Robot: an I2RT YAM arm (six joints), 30 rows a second.
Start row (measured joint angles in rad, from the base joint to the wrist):
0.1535, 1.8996, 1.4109, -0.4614, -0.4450, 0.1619
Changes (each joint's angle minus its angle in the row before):
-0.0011, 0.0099, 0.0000, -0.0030, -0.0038, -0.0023
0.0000, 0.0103, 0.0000, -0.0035, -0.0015, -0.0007
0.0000, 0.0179, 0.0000, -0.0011, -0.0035, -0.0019
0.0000, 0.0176, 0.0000, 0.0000, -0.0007, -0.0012
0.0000, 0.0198, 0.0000, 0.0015, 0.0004, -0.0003
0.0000, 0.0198, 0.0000, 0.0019, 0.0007, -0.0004
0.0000, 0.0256, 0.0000, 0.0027, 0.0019, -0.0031
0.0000, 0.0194, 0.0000, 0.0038, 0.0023, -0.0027
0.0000, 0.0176, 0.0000, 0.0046, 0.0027, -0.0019
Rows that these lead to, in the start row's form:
0.1524, 1.9095, 1.4109, -0.4644, -0.4488, 0.1596
0.1524, 1.9198, 1.4109, -0.4679, -0.4503, 0.1589
0.1524, 1.9377, 1.4109, -0.4690, -0.4538, 0.1570
0.1524, 1.9553, 1.4109, -0.4690, -0.4545, 0.1558
0.1524, 1.9751, 1.4109, -0.4675, -0.4541, 0.1555
0.1524, 1.9949, 1.4109, -0.4656, -0.4534, 0.1551
0.1524, 2.0205, 1.4109, -0.4629, -0.4515, 0.1520
0.1524, 2.0399, 1.4109, -0.4591, -0.4492, 0.1493
0.1524, 2.0575, 1.4109, -0.4545, -0.4465, 0.1474

